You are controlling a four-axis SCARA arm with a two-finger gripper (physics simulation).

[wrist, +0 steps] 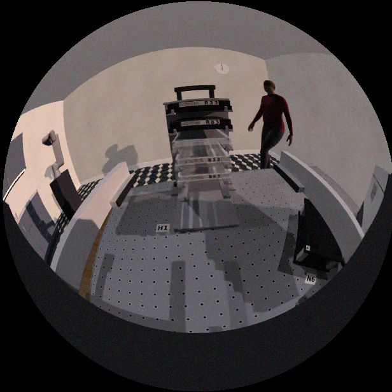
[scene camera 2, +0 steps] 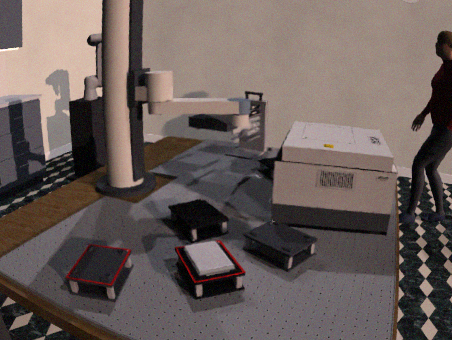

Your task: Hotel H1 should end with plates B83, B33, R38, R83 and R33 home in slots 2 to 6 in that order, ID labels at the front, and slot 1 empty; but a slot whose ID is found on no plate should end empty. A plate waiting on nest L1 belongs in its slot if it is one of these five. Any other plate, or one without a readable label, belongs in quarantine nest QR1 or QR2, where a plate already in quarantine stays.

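Frame: origin at the arm's base, x ahead, y left, z up, level; centimetres.
Seen in the pictures: arm's base at its link origin: [scene camera 2: 125, 185].
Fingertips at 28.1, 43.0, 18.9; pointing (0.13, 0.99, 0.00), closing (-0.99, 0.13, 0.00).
Note:
Offsets run from my fingertips to a thing's middle, as dx, dy, dz. "spot": to the spot under its first point.
Hotel H1 {spot: +6.8, +17.9, -6.0} [scene camera 2: 259, 131] [wrist: 170, 119] stands ahead in the wrist view. From the top, its front labels read R33 [wrist: 211, 103], R83 [wrist: 212, 122], then a clear plate-like piece [wrist: 202, 142] without a readable label, then B33 [wrist: 214, 160] and B83 [wrist: 214, 176]. The lowest level shows no plate. My gripper [scene camera 2: 241, 125] [wrist: 206, 159] is open and empty, in front of the hotel and facing it. A white plate {+29.4, -87.0, -11.9} [scene camera 2: 210, 257] lies on a red-rimmed nest {spot: +37.7, -88.7, -12.6} [scene camera 2: 238, 271]. Another red-rimmed nest {+7.0, -101.2, -14.8} [scene camera 2: 100, 262] at the left is bare. Nest names are unreadable in the scene view.
A black nest {+15.1, -64.1, -14.6} [scene camera 2: 198, 215] and a dark grey nest {+41.9, -68.9, -14.9} [scene camera 2: 281, 240] stand mid-table. A large white instrument {+51.0, -33.1, -5.0} [scene camera 2: 334, 187] stands at the right. Nest N6 [wrist: 317, 240] is low at the right of the wrist view. The arm column [scene camera 2: 120, 100] rises at the left. A person [scene camera 2: 442, 110] [wrist: 272, 117] stands beyond the table.

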